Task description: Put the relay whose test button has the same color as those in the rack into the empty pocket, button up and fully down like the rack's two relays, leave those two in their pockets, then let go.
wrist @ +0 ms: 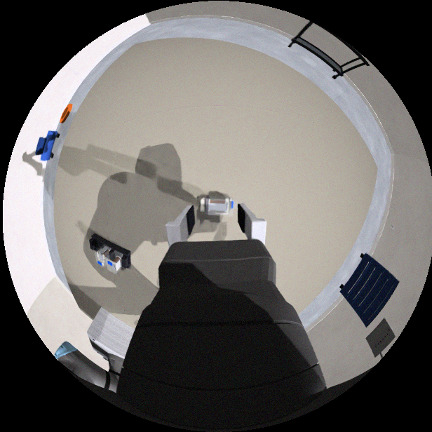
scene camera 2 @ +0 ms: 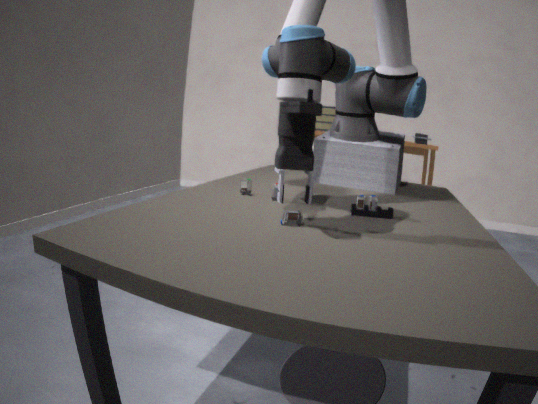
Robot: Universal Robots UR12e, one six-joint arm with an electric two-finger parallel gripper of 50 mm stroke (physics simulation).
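Places are measured from the arm's base along level axes (x ahead, y left, z up), in millimetres.
Where they show: gripper, fingertip midpoint: point(scene camera 2: 294, 202); arm's base at its link origin: point(scene camera 2: 354, 136).
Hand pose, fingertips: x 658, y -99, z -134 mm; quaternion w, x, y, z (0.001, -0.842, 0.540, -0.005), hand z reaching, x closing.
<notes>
Each offset is from my fingertips to the centre of the thing. Level surfaces: height alone.
The black rack {dx -162, dy +169, dz -33 mm} point(scene camera 2: 372, 214) point(wrist: 123, 246) holds two upright relays with blue buttons, side by side; its end pocket is empty. A clear relay with a blue button {dx +4, dy +0, dz -31 mm} point(scene camera 2: 291, 217) point(wrist: 217, 205) lies on its side on the table, its blue end to the right in the wrist view. My gripper point(scene camera 2: 295, 194) point(wrist: 215, 213) is open and empty, above the table; in the wrist view the lying relay shows just beyond the fingertips, roughly centred between them. A relay with a green button {dx -230, dy -176, dz -23 mm} point(scene camera 2: 246, 187) stands at the left. Another relay {dx -201, dy -83, dz -23 mm} point(scene camera 2: 274, 190) with a reddish top is partly hidden behind a finger.
The pale robot base block point(scene camera 2: 356, 164) point(wrist: 107, 327) stands behind the rack. The table {dz -45 mm} point(scene camera 2: 280, 280) point(wrist: 280, 135) carries the relays and rack. An orange bench point(scene camera 2: 431, 162) stands farther back, and dark shadows of the arm fall around the rack.
</notes>
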